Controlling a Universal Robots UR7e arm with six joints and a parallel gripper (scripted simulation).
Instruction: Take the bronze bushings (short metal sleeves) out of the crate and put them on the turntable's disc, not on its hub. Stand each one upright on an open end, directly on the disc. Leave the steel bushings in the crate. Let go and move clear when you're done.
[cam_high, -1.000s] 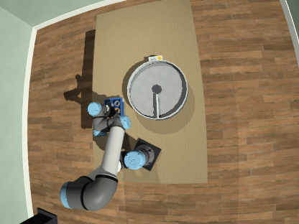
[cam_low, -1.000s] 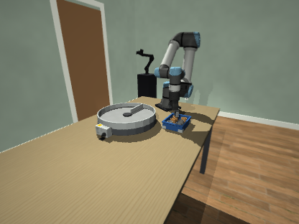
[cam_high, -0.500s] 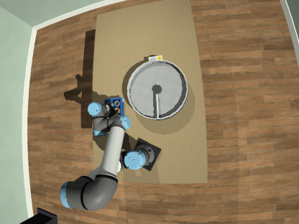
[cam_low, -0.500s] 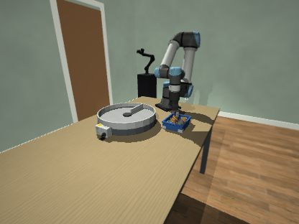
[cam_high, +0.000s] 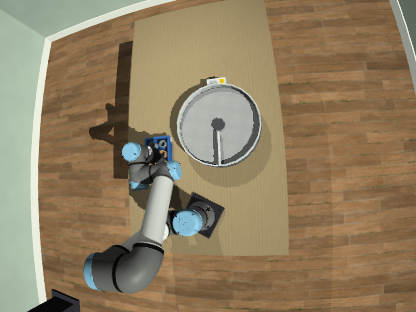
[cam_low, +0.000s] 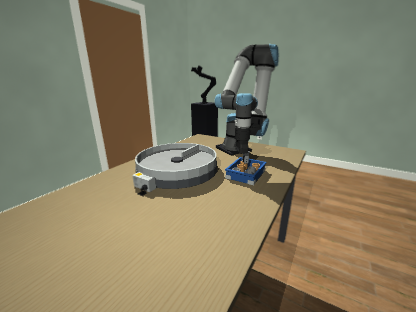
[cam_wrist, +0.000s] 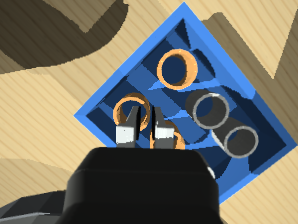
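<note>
Right now the blue crate is 4 cm ahead of my hand, 3 cm to the left of it and 4 cm below it. Also, from my hand: turntable (20 cm ahead, 30 cm to the right, 1 cm below).
</note>
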